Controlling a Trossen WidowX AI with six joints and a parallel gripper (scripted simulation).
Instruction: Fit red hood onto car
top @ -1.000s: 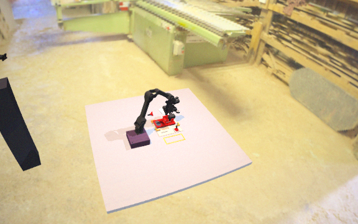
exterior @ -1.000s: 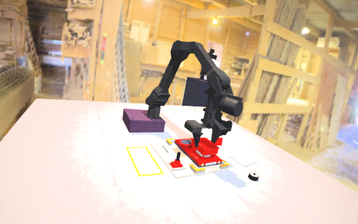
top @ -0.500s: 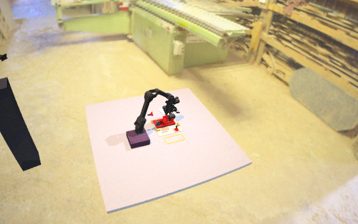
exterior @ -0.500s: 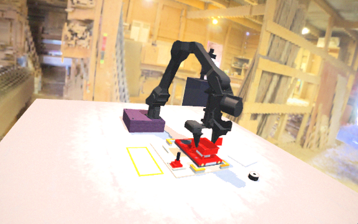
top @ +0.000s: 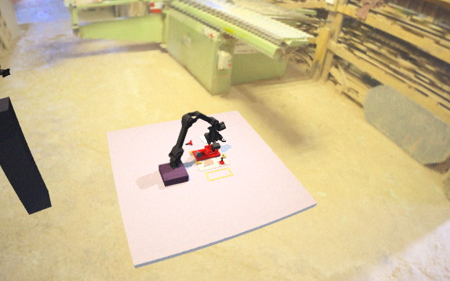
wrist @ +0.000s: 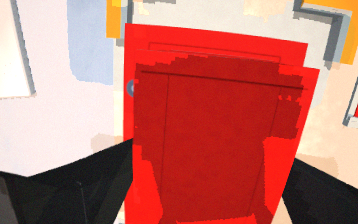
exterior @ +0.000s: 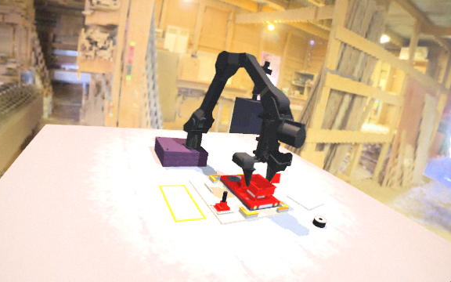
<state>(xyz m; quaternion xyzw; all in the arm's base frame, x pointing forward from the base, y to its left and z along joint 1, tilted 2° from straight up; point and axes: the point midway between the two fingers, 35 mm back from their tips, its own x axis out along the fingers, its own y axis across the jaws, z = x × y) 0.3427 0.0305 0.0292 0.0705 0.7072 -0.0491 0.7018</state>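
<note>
Now: gripper tip 1 cm to the right of the grey engine block and 3 cm above it. Also, from my gripper tip: black upright stick: 1 cm ahead, 13 cm to the right, 2 cm below; red hood: 1 cm above; white plate: 8 cm ahead, 18 cm to the left, 5 cm below.
</note>
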